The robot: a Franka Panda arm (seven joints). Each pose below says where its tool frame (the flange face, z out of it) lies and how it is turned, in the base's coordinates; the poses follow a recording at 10 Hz.
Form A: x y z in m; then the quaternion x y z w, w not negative.
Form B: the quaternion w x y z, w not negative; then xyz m. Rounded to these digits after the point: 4 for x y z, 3 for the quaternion.
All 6 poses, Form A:
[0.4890, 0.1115, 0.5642, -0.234, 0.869, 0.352, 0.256]
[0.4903, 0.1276, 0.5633, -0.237, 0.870, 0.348, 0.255]
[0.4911, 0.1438, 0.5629, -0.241, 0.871, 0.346, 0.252]
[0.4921, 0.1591, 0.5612, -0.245, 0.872, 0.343, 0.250]
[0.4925, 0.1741, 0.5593, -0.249, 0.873, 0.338, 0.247]
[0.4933, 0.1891, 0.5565, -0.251, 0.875, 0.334, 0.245]
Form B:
[0.256, -0.234, 0.869, 0.352, 0.4890, 0.1115, 0.5642]
[0.255, -0.237, 0.870, 0.348, 0.4903, 0.1276, 0.5633]
[0.252, -0.241, 0.871, 0.346, 0.4911, 0.1438, 0.5629]
[0.250, -0.245, 0.872, 0.343, 0.4921, 0.1591, 0.5612]
[0.247, -0.249, 0.873, 0.338, 0.4925, 0.1741, 0.5593]
[0.245, -0.251, 0.875, 0.334, 0.4933, 0.1891, 0.5565]

